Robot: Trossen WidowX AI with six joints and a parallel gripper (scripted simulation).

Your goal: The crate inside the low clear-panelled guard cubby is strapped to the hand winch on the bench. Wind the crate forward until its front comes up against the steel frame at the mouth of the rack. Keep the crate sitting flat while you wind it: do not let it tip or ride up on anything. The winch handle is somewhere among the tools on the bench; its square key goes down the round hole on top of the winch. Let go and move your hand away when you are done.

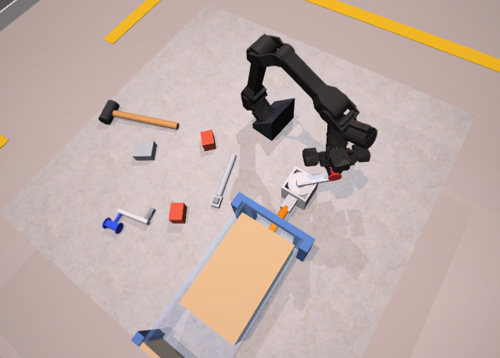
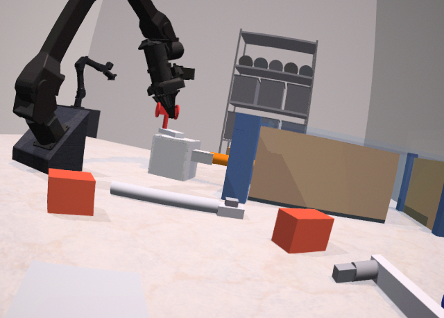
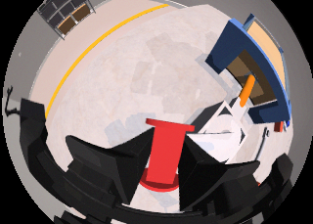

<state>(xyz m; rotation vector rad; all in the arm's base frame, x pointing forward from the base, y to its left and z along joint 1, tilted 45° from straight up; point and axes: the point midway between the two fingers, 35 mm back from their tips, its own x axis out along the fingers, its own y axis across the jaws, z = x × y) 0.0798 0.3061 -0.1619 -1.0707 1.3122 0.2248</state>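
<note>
Right now the crank handle is 2 cm ahead of my gripper tip, 4 cm to the right of it and 3 cm below it. The rest, counted from my gripper tip: frame: 22 cm ahead, 6 cm to the right, 3 cm below; red knob: 1 cm behind, 1 cm to the right; grey winch: 5 cm ahead, 8 cm to the right, 10 cm below.
</note>
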